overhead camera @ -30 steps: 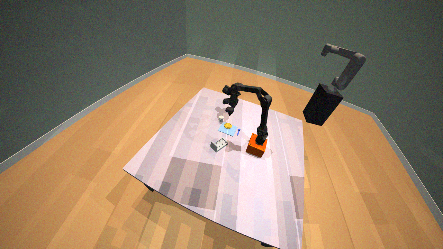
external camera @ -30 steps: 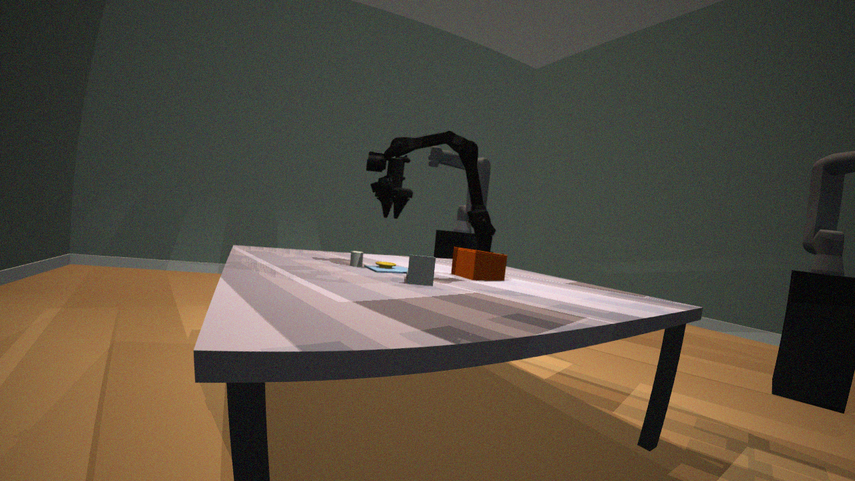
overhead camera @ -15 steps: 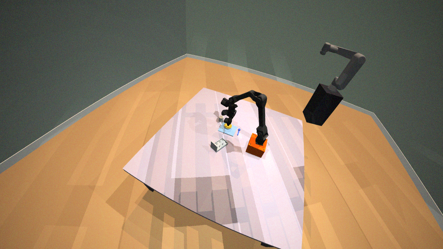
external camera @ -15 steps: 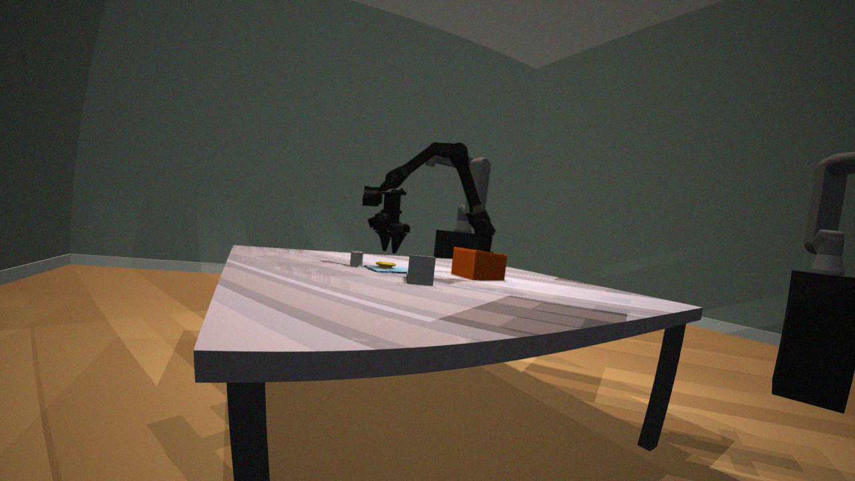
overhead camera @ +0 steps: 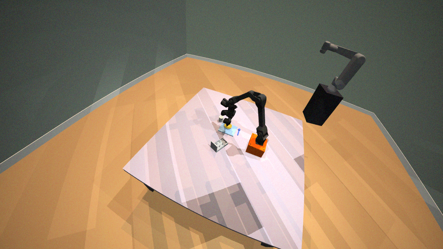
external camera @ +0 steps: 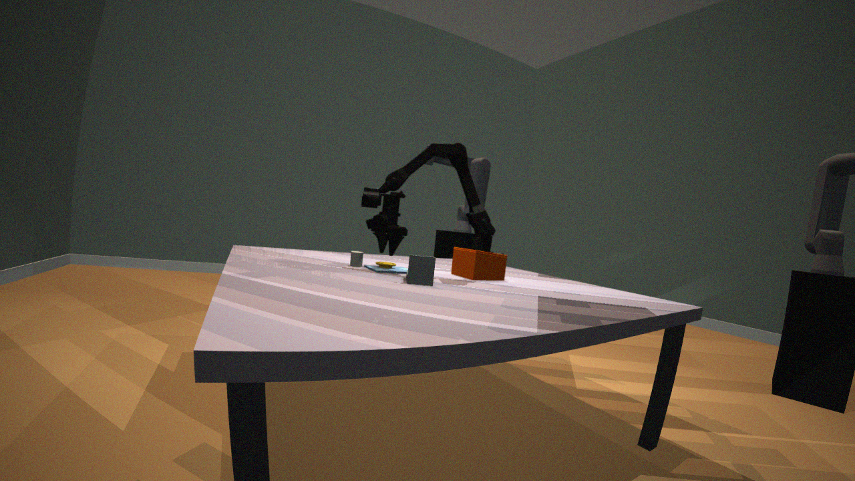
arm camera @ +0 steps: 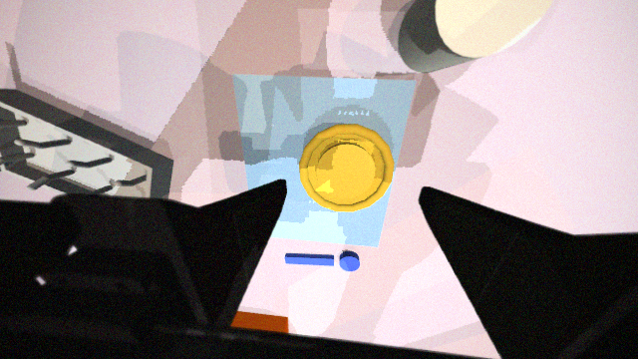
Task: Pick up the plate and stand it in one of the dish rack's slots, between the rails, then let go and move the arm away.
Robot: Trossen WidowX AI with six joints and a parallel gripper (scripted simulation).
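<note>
Right now the yellow plate is 40 mm below my gripper tip. From my gripper tip the other things lie so: white cup 80 mm ahead, 60 mm to the right, 30 mm below; then light-blue mat 50 mm below, 30 mm to the left, 10 mm behind; then grey dish rack 240 mm to the left, 30 mm below, 30 mm ahead.
</note>
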